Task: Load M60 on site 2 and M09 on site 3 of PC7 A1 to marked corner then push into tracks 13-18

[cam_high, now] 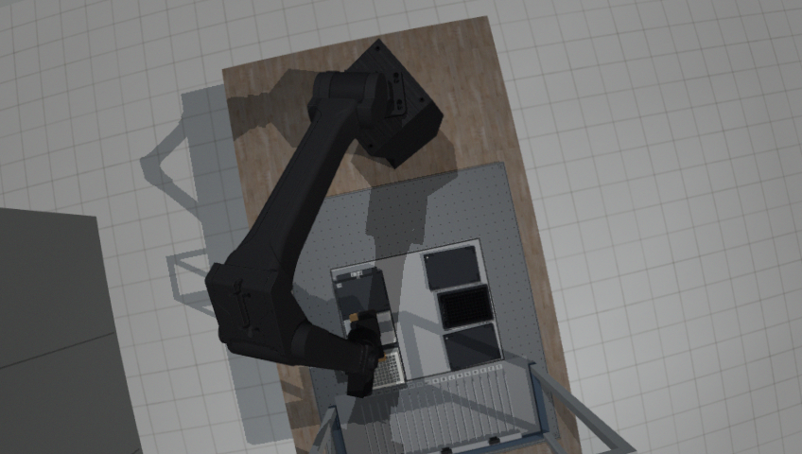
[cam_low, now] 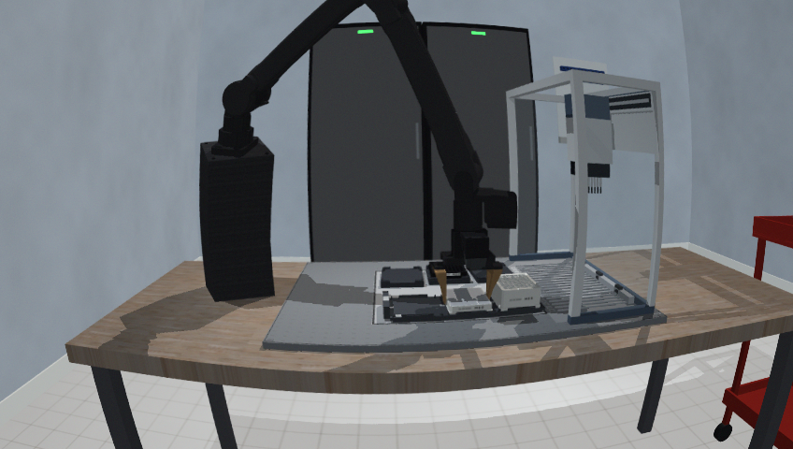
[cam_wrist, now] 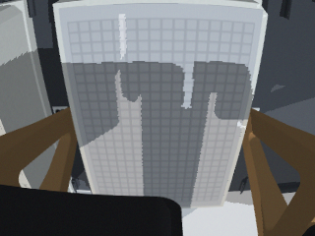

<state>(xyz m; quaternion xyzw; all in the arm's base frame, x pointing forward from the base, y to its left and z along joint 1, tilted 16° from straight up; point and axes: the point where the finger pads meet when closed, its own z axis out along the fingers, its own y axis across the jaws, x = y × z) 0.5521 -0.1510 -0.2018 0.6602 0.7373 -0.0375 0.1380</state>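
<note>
Right now the dark carrier PC7 is 10 mm below my hand. From my hand the other things lie so: black 96-well plate M06: 270 mm to the left, 30 mm behind; nest S3: 270 mm to the left, 80 mm ahead, 20 mm below; nest S1: 240 mm to the left, 140 mm behind, 20 mm below.
</note>
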